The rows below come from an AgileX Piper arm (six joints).
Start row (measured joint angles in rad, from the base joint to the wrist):
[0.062, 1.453, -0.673, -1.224, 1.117, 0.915]
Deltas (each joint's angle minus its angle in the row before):
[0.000, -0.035, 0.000, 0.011, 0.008, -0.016]
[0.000, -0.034, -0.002, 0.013, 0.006, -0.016]
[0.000, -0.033, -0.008, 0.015, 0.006, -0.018]
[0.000, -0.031, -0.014, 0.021, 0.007, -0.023]
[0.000, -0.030, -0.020, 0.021, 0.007, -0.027]
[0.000, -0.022, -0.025, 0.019, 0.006, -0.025]
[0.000, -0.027, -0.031, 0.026, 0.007, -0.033]
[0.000, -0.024, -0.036, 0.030, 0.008, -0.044]
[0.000, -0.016, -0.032, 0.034, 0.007, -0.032]
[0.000, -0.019, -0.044, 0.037, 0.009, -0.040]
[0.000, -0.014, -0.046, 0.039, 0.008, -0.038]
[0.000, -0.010, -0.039, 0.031, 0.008, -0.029]
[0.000, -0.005, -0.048, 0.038, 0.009, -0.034]
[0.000, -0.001, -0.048, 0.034, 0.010, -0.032]
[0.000, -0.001, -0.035, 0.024, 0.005, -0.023]
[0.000, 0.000, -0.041, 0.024, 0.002, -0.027]
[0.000, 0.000, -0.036, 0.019, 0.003, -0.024]
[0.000, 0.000, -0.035, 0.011, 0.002, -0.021]
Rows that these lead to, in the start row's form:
[0.062, 1.418, -0.673, -1.213, 1.125, 0.899]
[0.062, 1.384, -0.675, -1.200, 1.131, 0.883]
[0.062, 1.351, -0.683, -1.185, 1.137, 0.865]
[0.062, 1.320, -0.697, -1.164, 1.144, 0.842]
[0.062, 1.290, -0.717, -1.143, 1.151, 0.815]
[0.062, 1.268, -0.742, -1.124, 1.157, 0.790]
[0.062, 1.241, -0.773, -1.098, 1.164, 0.757]
[0.062, 1.217, -0.809, -1.068, 1.172, 0.713]
[0.062, 1.201, -0.841, -1.034, 1.179, 0.681]
[0.062, 1.182, -0.885, -0.997, 1.188, 0.641]
[0.062, 1.168, -0.931, -0.958, 1.196, 0.603]
[0.062, 1.158, -0.970, -0.927, 1.204, 0.574]
[0.062, 1.153, -1.018, -0.889, 1.213, 0.540]
[0.062, 1.152, -1.066, -0.855, 1.223, 0.508]
[0.062, 1.151, -1.101, -0.831, 1.228, 0.485]
[0.062, 1.151, -1.142, -0.807, 1.230, 0.458]
[0.062, 1.151, -1.178, -0.788, 1.233, 0.434]
[0.062, 1.151, -1.213, -0.777, 1.235, 0.413]

